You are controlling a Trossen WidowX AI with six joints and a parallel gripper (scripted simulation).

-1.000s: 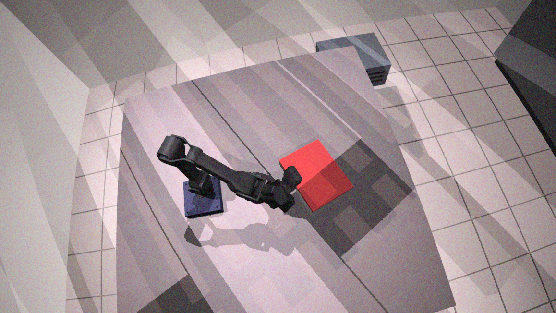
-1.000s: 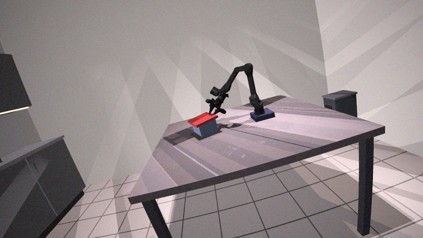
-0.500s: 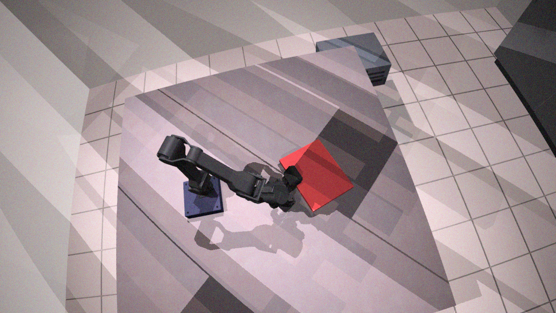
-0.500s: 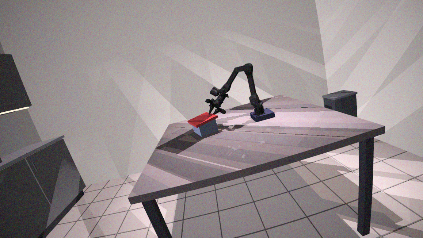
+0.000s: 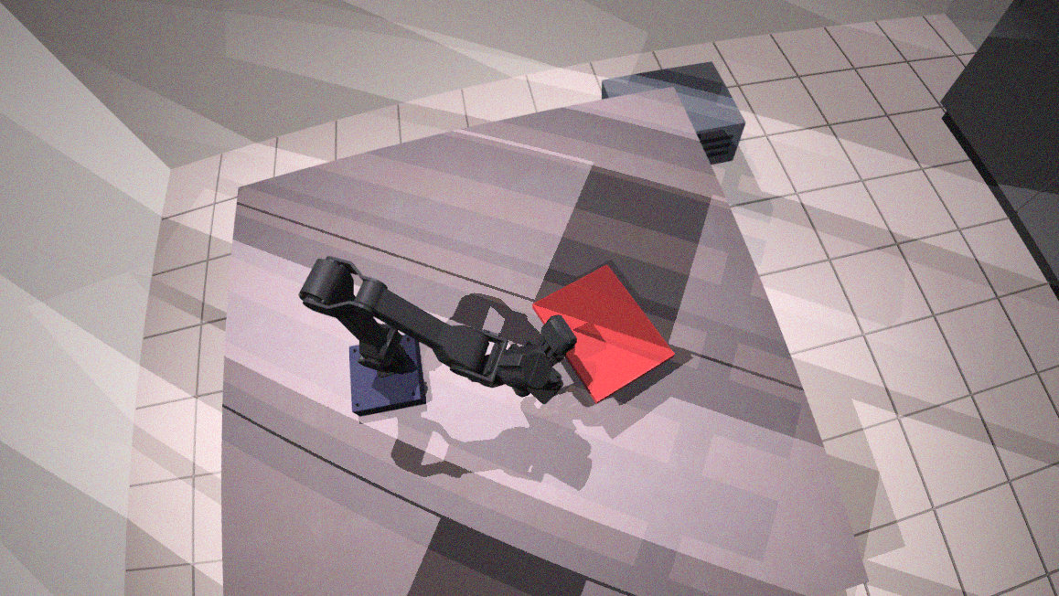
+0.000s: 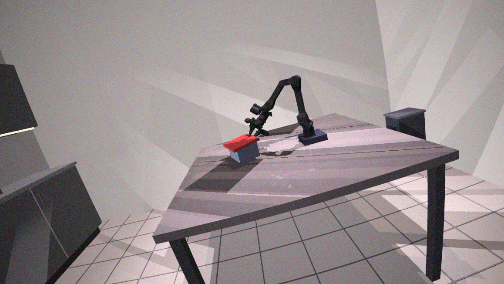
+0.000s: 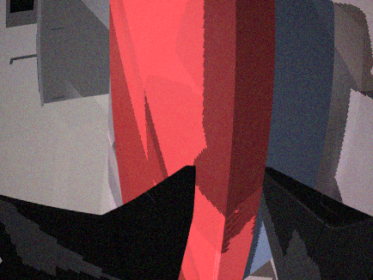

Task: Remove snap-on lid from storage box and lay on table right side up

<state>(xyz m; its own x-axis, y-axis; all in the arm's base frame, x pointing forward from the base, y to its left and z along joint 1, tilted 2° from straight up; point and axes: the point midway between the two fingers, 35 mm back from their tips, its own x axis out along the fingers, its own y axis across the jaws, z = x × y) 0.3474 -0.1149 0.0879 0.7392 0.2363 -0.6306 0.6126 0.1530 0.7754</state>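
Now: the red lid 7 cm ahead of my gripper tip and 2 cm to the left of it. The rest, counted from my gripper tip: storage box (7 cm ahead, 2 cm to the left, 6 cm below).
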